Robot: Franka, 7 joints.
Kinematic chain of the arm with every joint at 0, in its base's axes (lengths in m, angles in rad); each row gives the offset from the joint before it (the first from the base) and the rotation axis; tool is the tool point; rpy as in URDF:
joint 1: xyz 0 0 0.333 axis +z
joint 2: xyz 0 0 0 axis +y
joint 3: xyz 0 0 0.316 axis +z
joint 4: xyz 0.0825 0 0 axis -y
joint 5: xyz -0.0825 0 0.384 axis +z
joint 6: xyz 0 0 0 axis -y
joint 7: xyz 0.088 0 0 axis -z
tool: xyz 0 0 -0.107 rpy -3.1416 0 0
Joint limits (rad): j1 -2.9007..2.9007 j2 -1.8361..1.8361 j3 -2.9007..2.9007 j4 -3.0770..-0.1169 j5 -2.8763..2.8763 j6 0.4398..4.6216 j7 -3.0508..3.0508
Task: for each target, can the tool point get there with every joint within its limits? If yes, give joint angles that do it. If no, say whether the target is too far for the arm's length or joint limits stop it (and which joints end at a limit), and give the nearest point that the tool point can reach.
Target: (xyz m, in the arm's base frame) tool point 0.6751 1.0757 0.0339
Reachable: no: too far | nearest point 0.4439 0.7073 0.1363 | short by 0.447 m
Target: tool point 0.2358 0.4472 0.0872
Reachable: yes | joints -0.0436 1.4657 0.8184 -1.9624 1.2869 1.3732 1.9136
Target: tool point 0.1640 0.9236 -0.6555
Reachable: no: too far | nearest point 0.1072 0.6039 -0.2458 | short by 0.523 m
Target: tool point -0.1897 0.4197 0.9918
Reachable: yes | joints 1.2956 0.7178 2.2724 -0.5686 -0.7108 1.6796 -2.5120
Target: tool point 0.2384 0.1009 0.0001
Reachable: yes | joints -1.9552 -0.9225 2.4605 -2.6025 -1.5105 3.2039 -1.2803
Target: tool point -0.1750 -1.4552 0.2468
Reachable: no: too far | nearest point -0.1023 -0.8503 0.2826 | short by 0.610 m
